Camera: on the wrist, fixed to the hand. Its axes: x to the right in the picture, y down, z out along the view.
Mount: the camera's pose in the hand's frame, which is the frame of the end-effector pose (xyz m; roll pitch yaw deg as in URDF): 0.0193 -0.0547 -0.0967 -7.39 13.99 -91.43
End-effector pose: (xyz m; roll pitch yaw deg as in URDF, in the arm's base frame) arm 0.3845 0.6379 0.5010 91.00 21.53 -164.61
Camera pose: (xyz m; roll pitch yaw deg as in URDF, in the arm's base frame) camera 0.4119 0.5442 0.4446 -128.81 62.80 -19.07
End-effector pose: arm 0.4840 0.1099 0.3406 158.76 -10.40 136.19
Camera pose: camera 0.4199 0.0522 0.4132 162.65 7.38 -133.75
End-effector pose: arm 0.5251 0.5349 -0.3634 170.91 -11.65 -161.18
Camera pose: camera 0.5462 0.4689 -0.2744 161.15 -4.52 -68.82
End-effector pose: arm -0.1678 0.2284 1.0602 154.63 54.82 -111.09
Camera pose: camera -0.1058 0.1366 1.0813 -131.61 5.38 -10.96
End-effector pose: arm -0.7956 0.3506 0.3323 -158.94 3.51 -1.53
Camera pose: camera -0.7692 0.3662 0.4408 176.27 -35.07 87.70
